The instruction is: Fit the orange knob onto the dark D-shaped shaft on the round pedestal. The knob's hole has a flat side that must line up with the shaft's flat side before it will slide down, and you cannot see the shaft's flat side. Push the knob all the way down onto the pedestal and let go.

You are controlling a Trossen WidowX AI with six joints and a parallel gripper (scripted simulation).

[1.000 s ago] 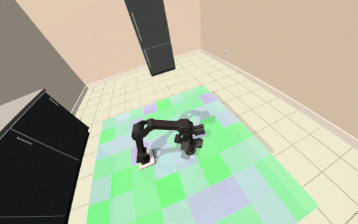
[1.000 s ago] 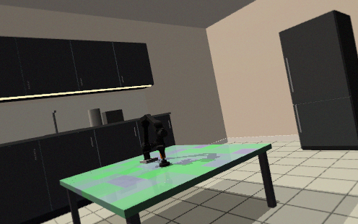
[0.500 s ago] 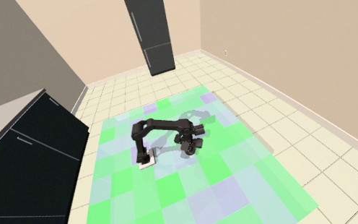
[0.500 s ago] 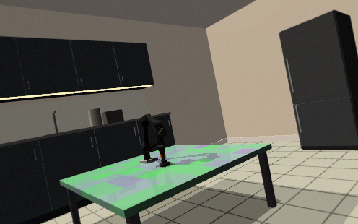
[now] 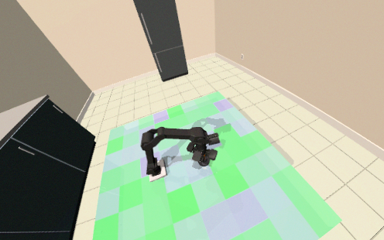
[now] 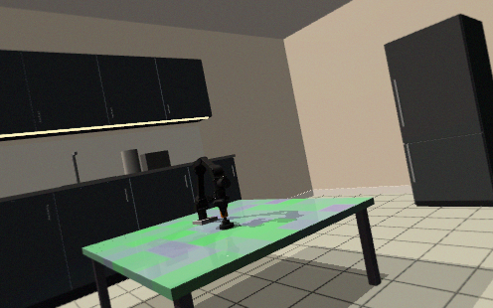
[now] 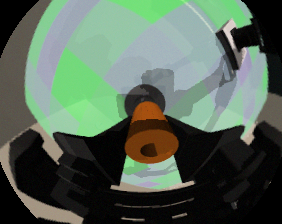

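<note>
The orange knob lies 20 mm above my gripper tip. Also, from my gripper tip: dark round pedestal: 40 mm below.
</note>
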